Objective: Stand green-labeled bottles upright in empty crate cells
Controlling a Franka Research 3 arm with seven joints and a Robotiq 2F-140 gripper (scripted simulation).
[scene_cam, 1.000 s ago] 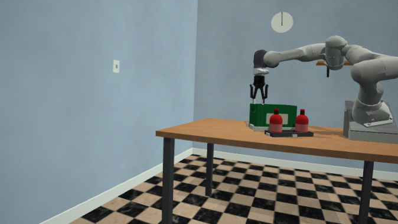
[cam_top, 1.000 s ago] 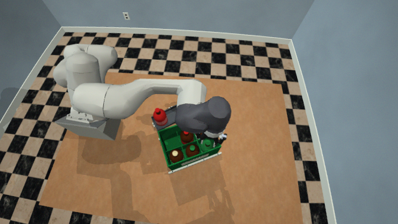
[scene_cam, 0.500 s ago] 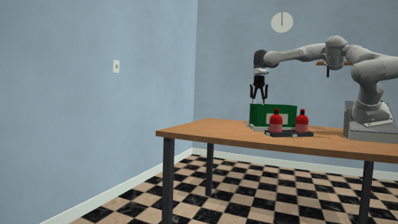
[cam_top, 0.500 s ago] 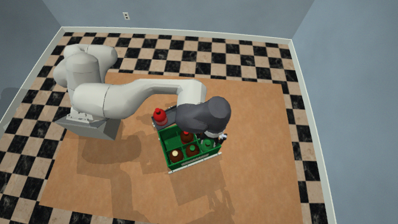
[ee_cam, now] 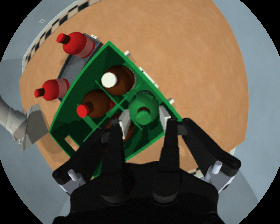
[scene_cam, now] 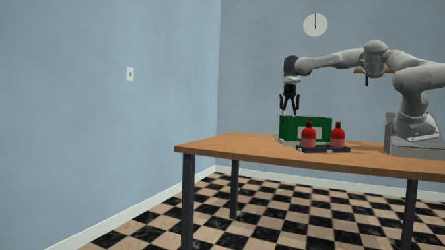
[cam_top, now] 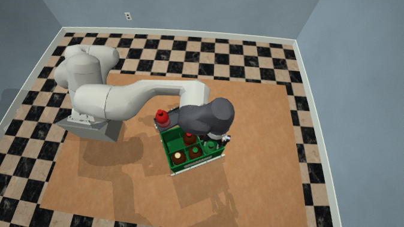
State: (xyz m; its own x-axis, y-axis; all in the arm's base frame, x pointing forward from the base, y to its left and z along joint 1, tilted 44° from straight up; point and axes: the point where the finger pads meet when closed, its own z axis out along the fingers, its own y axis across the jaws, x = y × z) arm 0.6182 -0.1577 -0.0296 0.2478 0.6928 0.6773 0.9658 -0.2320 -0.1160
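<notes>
Right now my hand is 9 cm above the green-labeled bottle. Round my hand: green crate (10 cm behind, 9 cm below, 1 cm to the left); dark tray (21 cm to the left, 20 cm behind, 16 cm below).
</notes>
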